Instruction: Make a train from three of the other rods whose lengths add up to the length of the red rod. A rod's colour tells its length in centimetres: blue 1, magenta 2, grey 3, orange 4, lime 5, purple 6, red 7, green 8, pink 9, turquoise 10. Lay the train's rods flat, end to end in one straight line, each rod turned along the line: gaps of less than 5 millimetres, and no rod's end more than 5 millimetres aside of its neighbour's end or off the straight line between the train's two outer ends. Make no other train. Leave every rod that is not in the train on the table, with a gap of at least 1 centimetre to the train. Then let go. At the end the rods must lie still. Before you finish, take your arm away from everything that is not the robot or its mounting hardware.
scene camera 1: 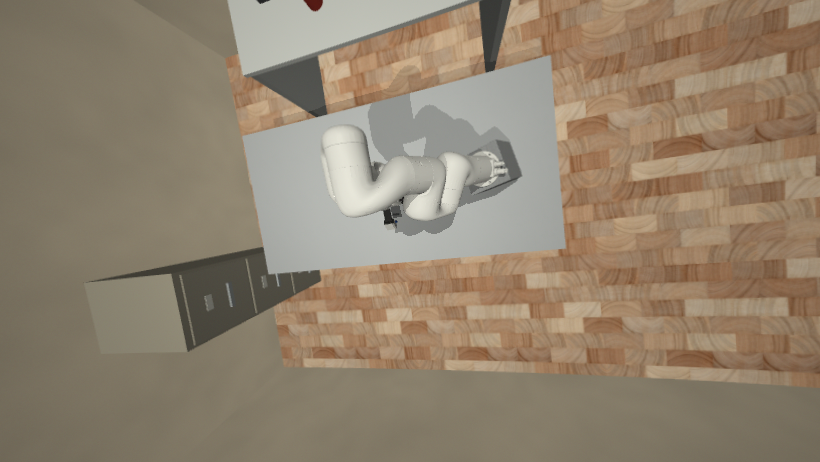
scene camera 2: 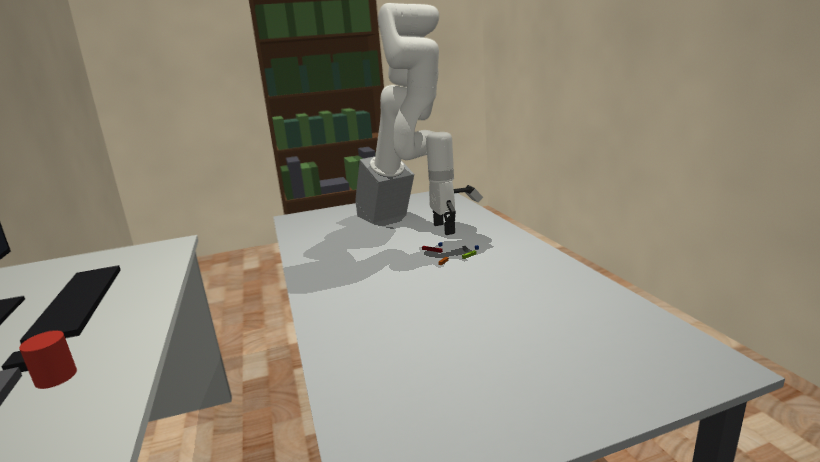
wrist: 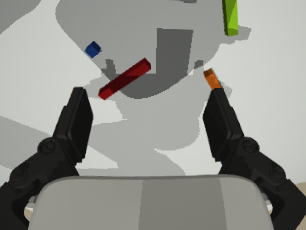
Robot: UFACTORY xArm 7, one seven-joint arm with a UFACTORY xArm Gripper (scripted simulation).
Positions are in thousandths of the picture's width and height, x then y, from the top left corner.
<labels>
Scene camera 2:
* my gripper: 542,497
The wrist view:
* my gripper: 485,441
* red rod: 469,289
</labels>
